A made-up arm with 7 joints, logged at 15 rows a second.
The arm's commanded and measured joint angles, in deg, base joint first. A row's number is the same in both.
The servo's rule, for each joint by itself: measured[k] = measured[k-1] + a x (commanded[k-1-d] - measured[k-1]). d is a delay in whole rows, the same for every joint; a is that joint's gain. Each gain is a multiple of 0.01, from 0.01 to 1. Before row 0 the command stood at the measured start. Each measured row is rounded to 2 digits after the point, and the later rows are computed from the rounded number. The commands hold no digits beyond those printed.
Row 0, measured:
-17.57, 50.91, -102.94, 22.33, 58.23, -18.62, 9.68
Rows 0 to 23, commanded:
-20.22, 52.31, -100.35, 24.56, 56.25, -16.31, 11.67
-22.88, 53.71, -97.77, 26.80, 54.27, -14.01, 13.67
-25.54, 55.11, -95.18, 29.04, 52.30, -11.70, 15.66
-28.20, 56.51, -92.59, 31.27, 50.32, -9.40, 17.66
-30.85, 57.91, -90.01, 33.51, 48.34, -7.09, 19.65
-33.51, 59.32, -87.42, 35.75, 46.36, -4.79, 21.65
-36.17, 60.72, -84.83, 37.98, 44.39, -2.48, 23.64
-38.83, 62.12, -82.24, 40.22, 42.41, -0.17, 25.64
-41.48, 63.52, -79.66, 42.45, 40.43, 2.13, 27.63
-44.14, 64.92, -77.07, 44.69, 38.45, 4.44, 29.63
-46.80, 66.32, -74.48, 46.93, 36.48, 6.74, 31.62
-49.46, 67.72, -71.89, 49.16, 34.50, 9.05, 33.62
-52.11, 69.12, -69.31, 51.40, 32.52, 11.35, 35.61
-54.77, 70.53, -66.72, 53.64, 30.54, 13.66, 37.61
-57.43, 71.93, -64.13, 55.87, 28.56, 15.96, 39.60
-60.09, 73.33, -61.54, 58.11, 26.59, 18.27, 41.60
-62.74, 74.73, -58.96, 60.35, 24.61, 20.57, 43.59
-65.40, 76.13, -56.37, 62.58, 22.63, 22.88, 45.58
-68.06, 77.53, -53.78, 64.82, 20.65, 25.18, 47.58
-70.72, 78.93, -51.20, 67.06, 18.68, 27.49, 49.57
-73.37, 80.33, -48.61, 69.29, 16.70, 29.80, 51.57
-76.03, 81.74, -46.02, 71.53, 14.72, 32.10, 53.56
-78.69, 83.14, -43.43, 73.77, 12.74, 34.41, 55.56
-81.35, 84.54, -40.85, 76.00, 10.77, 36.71, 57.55
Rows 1 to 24, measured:
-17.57, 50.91, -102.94, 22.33, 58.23, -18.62, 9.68
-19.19, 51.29, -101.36, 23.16, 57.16, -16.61, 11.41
-21.44, 51.94, -99.17, 24.51, 55.60, -14.35, 13.38
-23.94, 52.80, -96.74, 26.19, 53.82, -12.04, 15.36
-26.54, 53.80, -94.21, 28.07, 51.93, -9.74, 17.36
-29.17, 54.91, -91.65, 30.08, 49.99, -7.43, 19.35
-31.82, 56.10, -89.07, 32.18, 48.03, -5.13, 21.35
-34.47, 57.35, -86.48, 34.33, 46.06, -2.82, 23.34
-37.13, 58.64, -83.89, 36.51, 44.09, -0.51, 25.34
-39.78, 59.96, -81.31, 38.71, 42.11, 1.79, 27.33
-42.44, 61.30, -78.72, 40.92, 40.13, 4.10, 29.33
-45.10, 62.66, -76.13, 43.14, 38.16, 6.40, 31.32
-47.76, 64.03, -73.54, 45.37, 36.18, 8.71, 33.32
-50.41, 65.40, -70.96, 47.60, 34.20, 11.01, 35.31
-53.07, 66.79, -68.37, 49.83, 32.22, 13.32, 37.31
-55.73, 68.18, -65.78, 52.06, 30.24, 15.62, 39.30
-58.39, 69.57, -63.19, 54.30, 28.27, 17.93, 41.30
-61.04, 70.96, -60.61, 56.54, 26.29, 20.23, 43.29
-63.70, 72.36, -58.02, 58.77, 24.31, 22.54, 45.28
-66.36, 73.76, -55.43, 61.01, 22.33, 24.84, 47.28
-69.02, 75.16, -52.85, 63.25, 20.36, 27.15, 49.27
-71.67, 76.56, -50.26, 65.48, 18.38, 29.46, 51.27
-74.33, 77.96, -47.67, 67.72, 16.40, 31.76, 53.26
-76.99, 79.36, -45.08, 69.96, 14.42, 34.07, 55.26
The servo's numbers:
d 1
a 0.61 0.27 0.61 0.37 0.54 0.87 0.87

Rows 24 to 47, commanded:
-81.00, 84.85, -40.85, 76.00, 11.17, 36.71, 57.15
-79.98, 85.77, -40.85, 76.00, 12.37, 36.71, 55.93
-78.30, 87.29, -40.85, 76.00, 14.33, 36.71, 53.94
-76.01, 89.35, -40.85, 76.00, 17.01, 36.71, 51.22
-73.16, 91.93, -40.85, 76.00, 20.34, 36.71, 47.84
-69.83, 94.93, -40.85, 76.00, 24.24, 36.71, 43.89
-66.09, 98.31, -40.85, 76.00, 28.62, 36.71, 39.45
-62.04, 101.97, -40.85, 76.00, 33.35, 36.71, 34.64
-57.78, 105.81, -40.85, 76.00, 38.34, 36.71, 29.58
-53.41, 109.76, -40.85, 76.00, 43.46, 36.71, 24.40
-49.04, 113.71, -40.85, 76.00, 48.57, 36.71, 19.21
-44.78, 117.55, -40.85, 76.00, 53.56, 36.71, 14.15
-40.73, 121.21, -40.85, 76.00, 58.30, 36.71, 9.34
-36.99, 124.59, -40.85, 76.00, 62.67, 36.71, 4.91
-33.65, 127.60, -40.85, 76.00, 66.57, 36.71, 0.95
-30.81, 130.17, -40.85, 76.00, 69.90, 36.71, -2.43
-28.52, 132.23, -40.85, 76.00, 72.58, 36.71, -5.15
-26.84, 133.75, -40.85, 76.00, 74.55, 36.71, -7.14
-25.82, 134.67, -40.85, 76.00, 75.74, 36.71, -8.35
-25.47, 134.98, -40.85, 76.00, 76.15, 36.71, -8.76
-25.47, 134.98, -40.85, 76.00, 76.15, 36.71, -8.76
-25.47, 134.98, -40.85, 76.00, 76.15, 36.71, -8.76
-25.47, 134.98, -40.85, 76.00, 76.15, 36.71, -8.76
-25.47, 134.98, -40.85, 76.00, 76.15, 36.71, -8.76
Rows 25 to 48, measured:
-79.65, 80.76, -42.50, 72.19, 12.45, 36.37, 57.25
-80.47, 81.86, -41.49, 73.60, 11.76, 36.67, 57.16
-80.17, 82.92, -41.10, 74.49, 12.09, 36.70, 56.09
-79.03, 84.10, -40.95, 75.05, 13.30, 36.71, 54.22
-77.19, 85.52, -40.89, 75.40, 15.30, 36.71, 51.61
-74.73, 87.25, -40.87, 75.62, 18.02, 36.71, 48.33
-71.74, 89.32, -40.86, 75.76, 21.38, 36.71, 44.47
-68.29, 91.75, -40.85, 75.85, 25.29, 36.71, 40.10
-64.48, 94.51, -40.85, 75.91, 29.64, 36.71, 35.35
-60.39, 97.56, -40.85, 75.94, 34.34, 36.71, 30.33
-56.13, 100.85, -40.85, 75.96, 39.26, 36.71, 25.17
-51.81, 104.32, -40.85, 75.97, 44.29, 36.71, 19.98
-47.52, 107.89, -40.85, 75.98, 49.30, 36.71, 14.91
-43.38, 111.49, -40.85, 75.99, 54.16, 36.71, 10.06
-39.48, 115.03, -40.85, 75.99, 58.76, 36.71, 5.58
-35.92, 118.42, -40.85, 75.99, 62.98, 36.71, 1.55
-32.80, 121.59, -40.85, 75.99, 66.72, 36.71, -1.91
-30.19, 124.46, -40.85, 75.99, 69.88, 36.71, -4.73
-28.15, 126.97, -40.85, 75.99, 72.40, 36.71, -6.83
-26.73, 129.05, -40.85, 75.99, 74.20, 36.71, -8.15
-25.96, 130.65, -40.85, 75.99, 75.25, 36.71, -8.68
-25.66, 131.82, -40.85, 75.99, 75.74, 36.71, -8.75
-25.54, 132.67, -40.85, 75.99, 75.96, 36.71, -8.76
-25.50, 133.29, -40.85, 75.99, 76.06, 36.71, -8.76

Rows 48 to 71, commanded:
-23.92, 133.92, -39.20, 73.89, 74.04, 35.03, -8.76
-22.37, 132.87, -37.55, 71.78, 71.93, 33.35, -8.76
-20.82, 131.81, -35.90, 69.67, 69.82, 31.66, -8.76
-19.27, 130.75, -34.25, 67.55, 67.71, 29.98, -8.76
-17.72, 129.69, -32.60, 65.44, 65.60, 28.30, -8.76
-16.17, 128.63, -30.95, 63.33, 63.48, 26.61, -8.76
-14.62, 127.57, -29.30, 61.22, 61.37, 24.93, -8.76
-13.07, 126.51, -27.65, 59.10, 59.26, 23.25, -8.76
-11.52, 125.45, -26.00, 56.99, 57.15, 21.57, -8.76
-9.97, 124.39, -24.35, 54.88, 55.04, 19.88, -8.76
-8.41, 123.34, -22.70, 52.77, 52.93, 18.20, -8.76
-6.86, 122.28, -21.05, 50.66, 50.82, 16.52, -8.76
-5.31, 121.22, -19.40, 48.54, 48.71, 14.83, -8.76
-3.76, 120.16, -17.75, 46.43, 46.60, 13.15, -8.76
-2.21, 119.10, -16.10, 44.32, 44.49, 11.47, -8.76
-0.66, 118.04, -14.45, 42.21, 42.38, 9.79, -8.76
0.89, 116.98, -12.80, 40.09, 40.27, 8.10, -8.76
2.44, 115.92, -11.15, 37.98, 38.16, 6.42, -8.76
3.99, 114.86, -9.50, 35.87, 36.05, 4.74, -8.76
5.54, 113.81, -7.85, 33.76, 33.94, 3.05, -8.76
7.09, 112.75, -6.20, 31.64, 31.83, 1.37, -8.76
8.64, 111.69, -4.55, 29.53, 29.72, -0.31, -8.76
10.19, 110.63, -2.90, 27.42, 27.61, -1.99, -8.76
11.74, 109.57, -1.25, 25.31, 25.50, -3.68, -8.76
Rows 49 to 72, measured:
-25.48, 133.75, -40.85, 75.99, 76.11, 36.71, -8.76
-24.53, 133.80, -39.84, 75.21, 74.99, 35.25, -8.76
-23.21, 133.55, -38.44, 73.94, 73.34, 33.60, -8.76
-21.75, 133.08, -36.89, 72.36, 71.44, 31.91, -8.76
-20.24, 132.45, -35.28, 70.58, 69.43, 30.23, -8.76
-18.70, 131.70, -33.65, 68.68, 67.36, 28.55, -8.76
-17.16, 130.87, -32.00, 66.70, 65.26, 26.86, -8.76
-15.61, 129.98, -30.35, 64.67, 63.16, 25.18, -8.76
-14.06, 129.04, -28.70, 62.61, 61.05, 23.50, -8.76
-12.51, 128.07, -27.05, 60.53, 58.94, 21.82, -8.76
-10.96, 127.08, -25.40, 58.44, 56.83, 20.13, -8.76
-9.40, 126.07, -23.75, 56.34, 54.72, 18.45, -8.76
-7.85, 125.05, -22.10, 54.24, 52.61, 16.77, -8.76
-6.30, 124.02, -20.45, 52.13, 50.50, 15.08, -8.76
-4.75, 122.98, -18.80, 50.02, 48.39, 13.40, -8.76
-3.20, 121.93, -17.15, 47.91, 46.28, 11.72, -8.76
-1.65, 120.88, -15.50, 45.80, 44.17, 10.04, -8.76
-0.10, 119.83, -13.85, 43.69, 42.06, 8.35, -8.76
1.45, 118.77, -12.20, 41.58, 39.95, 6.67, -8.76
3.00, 117.71, -10.55, 39.47, 37.84, 4.99, -8.76
4.55, 116.66, -8.90, 37.36, 35.73, 3.30, -8.76
6.10, 115.60, -7.25, 35.24, 33.62, 1.62, -8.76
7.65, 114.54, -5.60, 33.13, 31.51, -0.06, -8.76
9.20, 113.48, -3.95, 31.02, 29.40, -1.74, -8.76

